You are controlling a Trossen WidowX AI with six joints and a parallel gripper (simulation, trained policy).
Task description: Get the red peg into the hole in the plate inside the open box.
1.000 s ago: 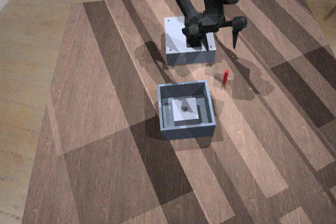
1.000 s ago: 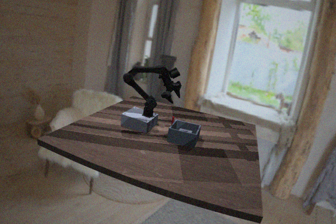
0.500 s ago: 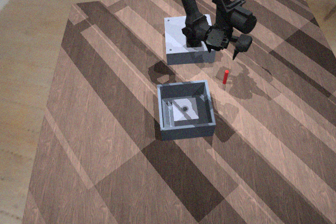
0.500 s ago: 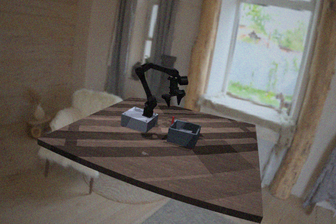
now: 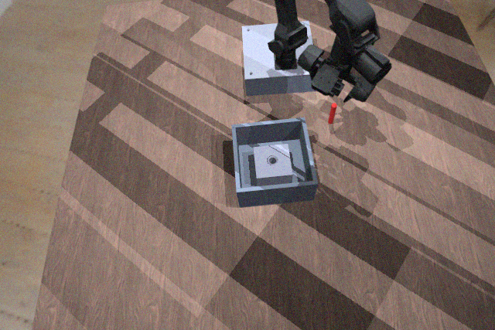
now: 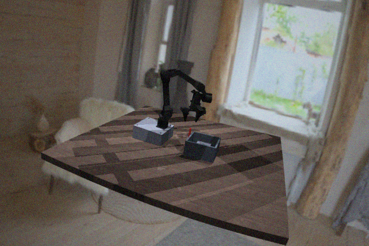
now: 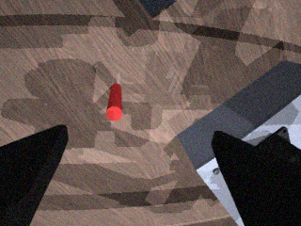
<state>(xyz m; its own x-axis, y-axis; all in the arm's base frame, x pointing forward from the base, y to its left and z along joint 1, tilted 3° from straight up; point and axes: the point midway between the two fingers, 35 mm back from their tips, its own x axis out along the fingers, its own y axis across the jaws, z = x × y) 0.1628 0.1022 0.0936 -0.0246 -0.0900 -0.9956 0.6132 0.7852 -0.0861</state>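
Now: the red peg 9 cm below my gripper tip and 2 cm to the left of it. Also, from my gripper tip: grey box: 16 cm to the right, 15 cm ahead, 11 cm below.
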